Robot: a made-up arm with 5 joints.
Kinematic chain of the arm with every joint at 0, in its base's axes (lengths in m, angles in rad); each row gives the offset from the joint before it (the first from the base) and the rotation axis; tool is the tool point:
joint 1: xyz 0 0 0.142 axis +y
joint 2: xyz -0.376 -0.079 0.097 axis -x
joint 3: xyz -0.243 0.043 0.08 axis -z
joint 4: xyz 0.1 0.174 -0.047 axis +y
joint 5: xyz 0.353 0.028 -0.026 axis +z
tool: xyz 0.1 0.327 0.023
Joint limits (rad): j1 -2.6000..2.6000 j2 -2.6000..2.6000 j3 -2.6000..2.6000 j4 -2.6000..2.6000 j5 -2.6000..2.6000
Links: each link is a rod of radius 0.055 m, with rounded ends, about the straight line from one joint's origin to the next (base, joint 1, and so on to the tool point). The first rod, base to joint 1, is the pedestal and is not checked.
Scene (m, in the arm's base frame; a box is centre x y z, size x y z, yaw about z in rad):
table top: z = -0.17
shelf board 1: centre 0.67 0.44 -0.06 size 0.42 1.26 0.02 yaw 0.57
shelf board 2: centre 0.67 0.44 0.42 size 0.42 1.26 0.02 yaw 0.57
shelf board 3: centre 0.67 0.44 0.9 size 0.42 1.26 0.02 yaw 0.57
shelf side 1: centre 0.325 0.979 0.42 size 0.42 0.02 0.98 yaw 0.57
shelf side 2: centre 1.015 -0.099 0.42 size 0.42 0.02 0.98 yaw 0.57
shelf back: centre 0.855 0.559 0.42 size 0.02 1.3 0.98 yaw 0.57
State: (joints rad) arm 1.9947 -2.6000 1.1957 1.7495 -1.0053
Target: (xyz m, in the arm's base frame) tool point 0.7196 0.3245 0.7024
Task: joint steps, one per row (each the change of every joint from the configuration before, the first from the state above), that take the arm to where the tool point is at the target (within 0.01 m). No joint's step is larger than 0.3 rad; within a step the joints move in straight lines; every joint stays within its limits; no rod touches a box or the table.
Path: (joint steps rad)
1: -0.0891 0.0000 0.1437 0.1457 0.2625
2: -0.0891 0.0000 0.1438 0.1458 0.2625
3: -0.0891 0.0000 0.1437 0.1457 0.2625
4: -0.2689 0.1357 -0.0689 -0.0137 -0.0940
5: -0.2689 0.1356 -0.0689 -0.0138 -0.0941
6: -0.2689 0.1357 -0.0689 -0.0138 -0.0940
7: 0.2618 0.0642 -0.2437 -0.0420 -0.2647
8: 0.2618 0.0643 -0.2438 -0.0421 -0.2646
9: 0.2618 0.0643 -0.2437 -0.0421 -0.2647

